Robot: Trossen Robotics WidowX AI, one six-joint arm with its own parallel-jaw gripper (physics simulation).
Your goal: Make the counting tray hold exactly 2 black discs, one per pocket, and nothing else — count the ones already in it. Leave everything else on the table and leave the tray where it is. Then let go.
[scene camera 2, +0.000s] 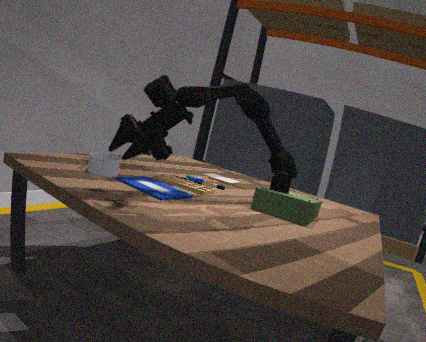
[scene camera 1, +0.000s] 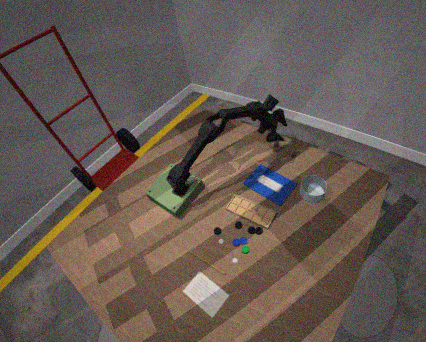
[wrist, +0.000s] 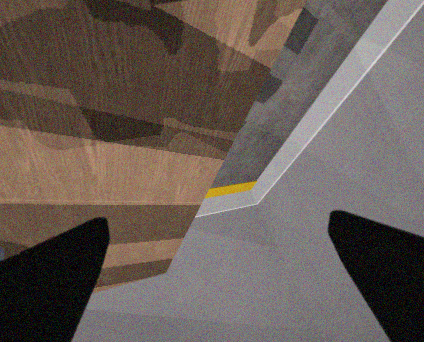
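Note:
The counting tray [scene camera 1: 249,217] [scene camera 2: 200,187] is a pale wooden tray with small pockets, lying flat mid-table; no disc shows in its pockets, though they are small and grainy. Beside it in scene camera 1 lie several loose black discs: one [scene camera 1: 217,231] at the left, one [scene camera 1: 238,225] near the tray, and two [scene camera 1: 251,230] [scene camera 1: 259,230] close together. Two blue discs [scene camera 1: 236,242] [scene camera 1: 243,241], a green disc [scene camera 1: 245,249] and two small white discs [scene camera 1: 221,241] [scene camera 1: 235,260] lie nearby. My gripper [scene camera 1: 282,132] [scene camera 2: 117,154] [wrist: 220,224] is open and empty, raised high, away from the tray and discs.
A flat blue object [scene camera 1: 254,185] [scene camera 2: 175,193] with a white label lies beside the tray. A clear round container [scene camera 1: 313,189] [scene camera 2: 103,165] stands beyond it. A thin stick [scene camera 1: 207,263] and a paper sheet [scene camera 1: 202,290] lie past the discs. A red hand truck [scene camera 1: 115,171] stands off the table.

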